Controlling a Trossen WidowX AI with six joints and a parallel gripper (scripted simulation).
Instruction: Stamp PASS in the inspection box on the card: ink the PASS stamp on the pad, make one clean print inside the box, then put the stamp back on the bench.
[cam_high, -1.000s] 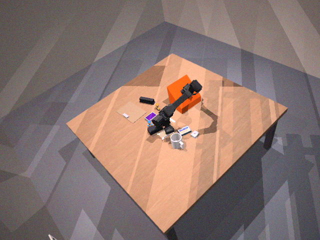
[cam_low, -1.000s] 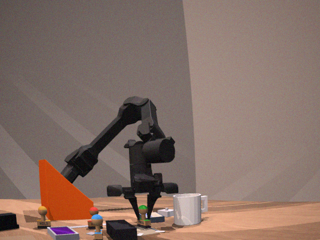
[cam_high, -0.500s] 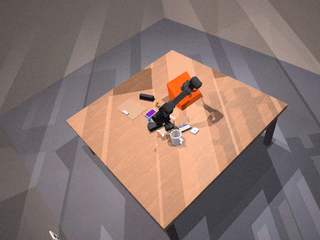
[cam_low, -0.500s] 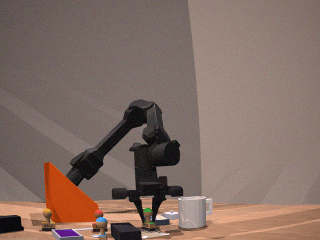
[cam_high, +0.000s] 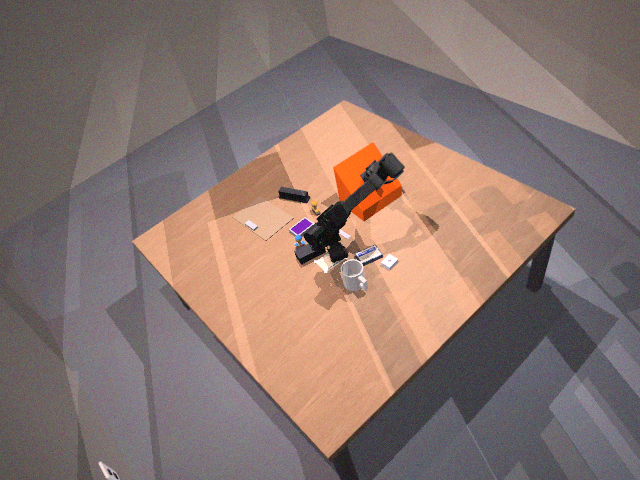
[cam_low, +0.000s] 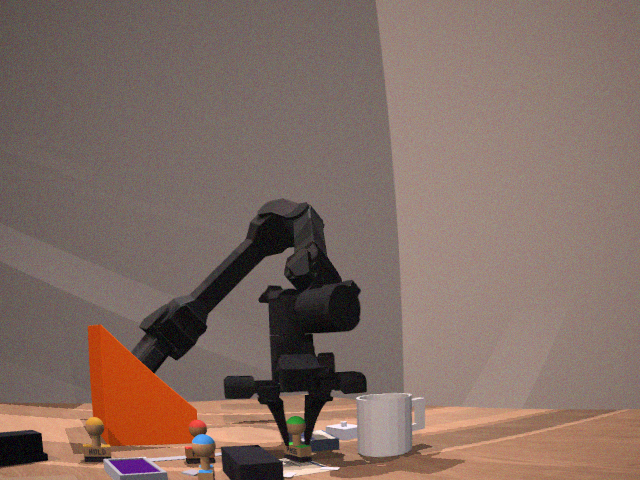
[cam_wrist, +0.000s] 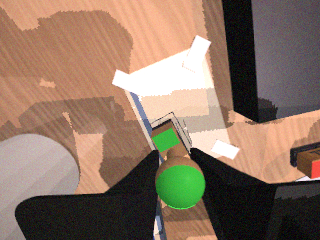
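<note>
Now: the green stamp right at my gripper tip. Also, from my gripper tip: black box 5 cm ahead, 10 cm to the right, 1 cm below; then blue tin 9 cm behind, 8 cm to the left, 1 cm below; then white card 2 cm ahead, 2 cm to the right, 3 cm below.
</note>
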